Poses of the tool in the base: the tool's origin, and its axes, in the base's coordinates. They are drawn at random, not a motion.
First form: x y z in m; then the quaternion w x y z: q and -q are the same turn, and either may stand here.
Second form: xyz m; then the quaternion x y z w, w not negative. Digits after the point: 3 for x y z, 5 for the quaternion.
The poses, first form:
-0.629 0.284 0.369 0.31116 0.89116 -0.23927 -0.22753
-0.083 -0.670 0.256 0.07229 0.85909 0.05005 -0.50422
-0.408 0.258 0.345 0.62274 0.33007 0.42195 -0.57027
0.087 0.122 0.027 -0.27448 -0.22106 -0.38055 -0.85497
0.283 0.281 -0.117 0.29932 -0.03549 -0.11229 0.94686
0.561 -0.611 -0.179 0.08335 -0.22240 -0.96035 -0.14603
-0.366 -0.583 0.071 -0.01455 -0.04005 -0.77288 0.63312
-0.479 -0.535 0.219 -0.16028 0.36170 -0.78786 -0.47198
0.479 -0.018 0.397 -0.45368 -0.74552 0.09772 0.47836
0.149 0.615 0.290 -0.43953 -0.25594 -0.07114 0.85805
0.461 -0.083 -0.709 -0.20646 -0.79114 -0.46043 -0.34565
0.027 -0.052 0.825 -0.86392 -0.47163 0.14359 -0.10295
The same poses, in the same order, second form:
-0.629 0.284 0.369 0.89116 -0.23927 -0.22753 0.31116
-0.083 -0.670 0.256 0.85909 0.05005 -0.50422 0.07229
-0.408 0.258 0.345 0.33007 0.42195 -0.57027 0.62274
0.087 0.122 0.027 0.22106 0.38055 0.85497 0.27448
0.283 0.281 -0.117 -0.03549 -0.11229 0.94686 0.29932
0.561 -0.611 -0.179 -0.22240 -0.96035 -0.14603 0.08335
-0.366 -0.583 0.071 0.04005 0.77288 -0.63312 0.01455
-0.479 -0.535 0.219 -0.36170 0.78786 0.47198 0.16028
0.479 -0.018 0.397 0.74552 -0.09772 -0.47836 0.45368
0.149 0.615 0.290 0.25594 0.07114 -0.85805 0.43953
0.461 -0.083 -0.709 0.79114 0.46043 0.34565 0.20646
0.027 -0.052 0.825 0.47163 -0.14359 0.10295 0.86392

